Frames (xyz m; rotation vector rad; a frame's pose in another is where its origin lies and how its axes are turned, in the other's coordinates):
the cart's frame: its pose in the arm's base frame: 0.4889 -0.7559 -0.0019 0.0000 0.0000 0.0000
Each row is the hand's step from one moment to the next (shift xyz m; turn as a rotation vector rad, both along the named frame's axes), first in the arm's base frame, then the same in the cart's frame.
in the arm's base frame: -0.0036 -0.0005 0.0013 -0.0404 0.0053 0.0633
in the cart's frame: -0.0036 -0.0005 0.0013 -0.0404 0.0053 0.0633
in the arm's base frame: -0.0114 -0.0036 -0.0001 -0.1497 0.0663 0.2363
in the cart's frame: -0.0114 -0.0036 -0.0001 -0.1497 0.0663 0.2363
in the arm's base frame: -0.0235 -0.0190 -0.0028 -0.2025 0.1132 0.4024
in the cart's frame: -0.0235 -0.0190 -0.0028 -0.2025 0.1132 0.4024
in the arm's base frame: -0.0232 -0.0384 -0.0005 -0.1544 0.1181 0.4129
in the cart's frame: -0.0232 -0.0384 -0.0005 -0.1544 0.1181 0.4129
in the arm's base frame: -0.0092 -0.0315 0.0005 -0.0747 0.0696 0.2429
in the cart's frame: -0.0092 -0.0315 0.0005 -0.0747 0.0696 0.2429
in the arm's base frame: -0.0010 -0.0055 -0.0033 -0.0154 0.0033 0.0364
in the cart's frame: -0.0010 -0.0055 -0.0033 -0.0154 0.0033 0.0364
